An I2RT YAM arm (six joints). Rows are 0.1 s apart.
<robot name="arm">
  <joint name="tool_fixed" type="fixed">
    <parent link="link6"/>
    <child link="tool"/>
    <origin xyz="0 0 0" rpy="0 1.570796 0"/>
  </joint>
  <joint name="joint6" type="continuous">
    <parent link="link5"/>
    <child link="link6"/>
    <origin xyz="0.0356 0 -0.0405"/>
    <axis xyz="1 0 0"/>
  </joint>
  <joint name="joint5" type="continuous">
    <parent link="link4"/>
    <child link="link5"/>
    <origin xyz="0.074 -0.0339 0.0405"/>
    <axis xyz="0 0 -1"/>
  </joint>
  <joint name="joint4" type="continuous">
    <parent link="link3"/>
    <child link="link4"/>
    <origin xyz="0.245 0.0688 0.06"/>
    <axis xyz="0 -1 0"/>
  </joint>
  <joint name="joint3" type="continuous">
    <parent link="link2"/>
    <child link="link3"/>
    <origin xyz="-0.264 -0.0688 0"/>
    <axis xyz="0 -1 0"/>
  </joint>
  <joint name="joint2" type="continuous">
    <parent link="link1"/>
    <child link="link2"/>
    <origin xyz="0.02 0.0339 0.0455"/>
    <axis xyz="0 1 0"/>
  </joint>
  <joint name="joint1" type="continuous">
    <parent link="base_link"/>
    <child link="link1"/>
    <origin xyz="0 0 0.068"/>
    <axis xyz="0 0 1"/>
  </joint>
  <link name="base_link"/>
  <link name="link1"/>
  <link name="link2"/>
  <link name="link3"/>
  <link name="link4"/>
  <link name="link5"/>
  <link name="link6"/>
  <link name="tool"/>
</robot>
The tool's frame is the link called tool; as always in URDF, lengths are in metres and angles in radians. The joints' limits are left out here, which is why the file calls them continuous.
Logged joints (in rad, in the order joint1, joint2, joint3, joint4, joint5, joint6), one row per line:
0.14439, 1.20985, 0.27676, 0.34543, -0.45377, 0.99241
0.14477, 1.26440, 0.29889, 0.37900, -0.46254, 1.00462
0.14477, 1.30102, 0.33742, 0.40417, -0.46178, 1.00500
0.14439, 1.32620, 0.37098, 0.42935, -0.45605, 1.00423
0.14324, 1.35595, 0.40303, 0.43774, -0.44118, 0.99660
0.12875, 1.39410, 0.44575, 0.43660, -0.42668, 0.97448
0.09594, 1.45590, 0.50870, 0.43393, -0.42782, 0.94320
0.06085, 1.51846, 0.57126, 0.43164, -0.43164, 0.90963
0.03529, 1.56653, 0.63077, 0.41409, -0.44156, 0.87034
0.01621, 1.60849, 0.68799, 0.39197, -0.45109, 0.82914
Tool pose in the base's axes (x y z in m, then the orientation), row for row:
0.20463, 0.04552, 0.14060, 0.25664, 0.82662, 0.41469, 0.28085
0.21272, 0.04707, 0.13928, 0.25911, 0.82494, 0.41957, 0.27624
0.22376, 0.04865, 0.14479, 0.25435, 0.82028, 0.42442, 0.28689
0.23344, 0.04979, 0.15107, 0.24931, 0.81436, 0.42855, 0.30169
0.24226, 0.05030, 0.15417, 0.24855, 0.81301, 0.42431, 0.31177
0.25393, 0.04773, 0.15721, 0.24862, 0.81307, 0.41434, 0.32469
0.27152, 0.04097, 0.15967, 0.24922, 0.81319, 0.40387, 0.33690
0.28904, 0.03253, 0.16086, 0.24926, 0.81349, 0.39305, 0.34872
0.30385, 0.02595, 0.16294, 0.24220, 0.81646, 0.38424, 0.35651
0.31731, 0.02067, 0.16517, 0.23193, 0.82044, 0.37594, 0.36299
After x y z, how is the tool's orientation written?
As a quaternion, x y z w.
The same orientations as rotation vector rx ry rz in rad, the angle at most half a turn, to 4 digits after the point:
0.6878, 2.2154, 1.1114
0.6961, 2.2161, 1.1271
0.6796, 2.1918, 1.1340
0.6612, 2.1599, 1.1366
0.6559, 2.1455, 1.1198
0.6520, 2.1321, 1.0865
0.6497, 2.1198, 1.0528
0.6461, 2.1085, 1.0187
0.6254, 2.1083, 0.9922
0.5970, 2.1120, 0.9678

